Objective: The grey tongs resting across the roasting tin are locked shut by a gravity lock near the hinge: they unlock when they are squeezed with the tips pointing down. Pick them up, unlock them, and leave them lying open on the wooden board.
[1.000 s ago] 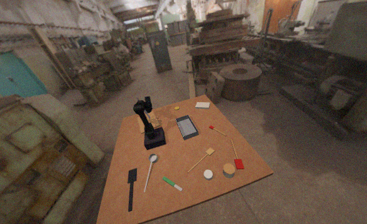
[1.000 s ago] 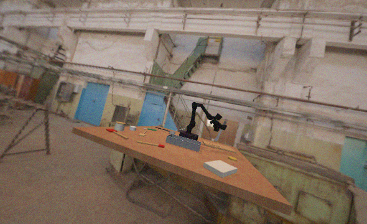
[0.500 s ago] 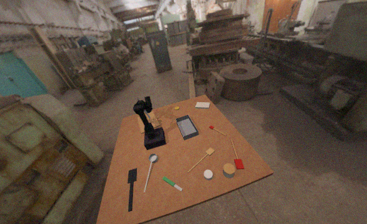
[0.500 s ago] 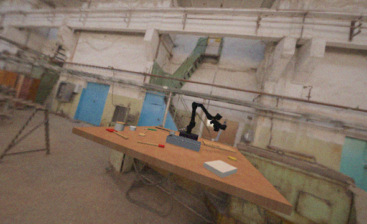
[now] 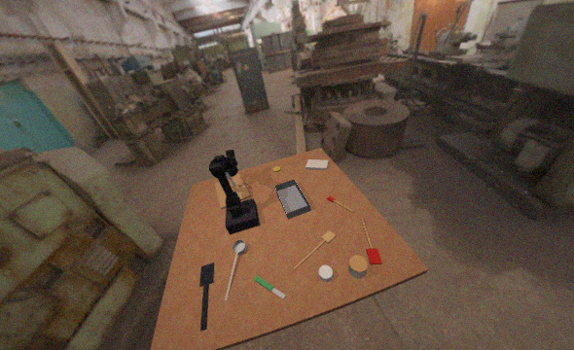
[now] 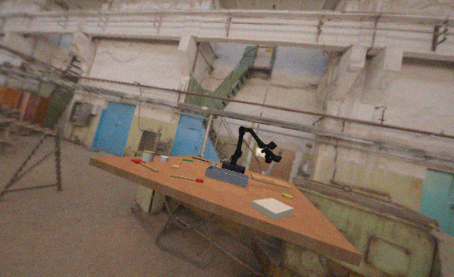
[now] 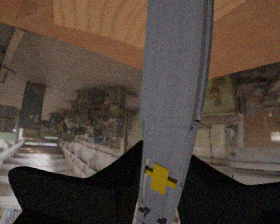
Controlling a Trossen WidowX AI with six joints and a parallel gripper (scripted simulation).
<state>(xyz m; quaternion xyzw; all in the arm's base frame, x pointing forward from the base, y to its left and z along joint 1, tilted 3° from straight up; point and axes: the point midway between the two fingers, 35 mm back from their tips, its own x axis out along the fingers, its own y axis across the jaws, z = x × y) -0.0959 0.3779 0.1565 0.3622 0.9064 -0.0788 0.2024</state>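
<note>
The yellow lock is 2 cm ahead of my gripper tip, 2 cm to the right of it and 1 cm above it. From my gripper tip the other things lie so: yellow disc: 42 cm ahead, 12 cm to the left, 20 cm below; roasting tin: 48 cm ahead, 31 cm to the right, 18 cm below; wooden board: 1 cm ahead, 3 cm to the right, 20 cm below.
</note>
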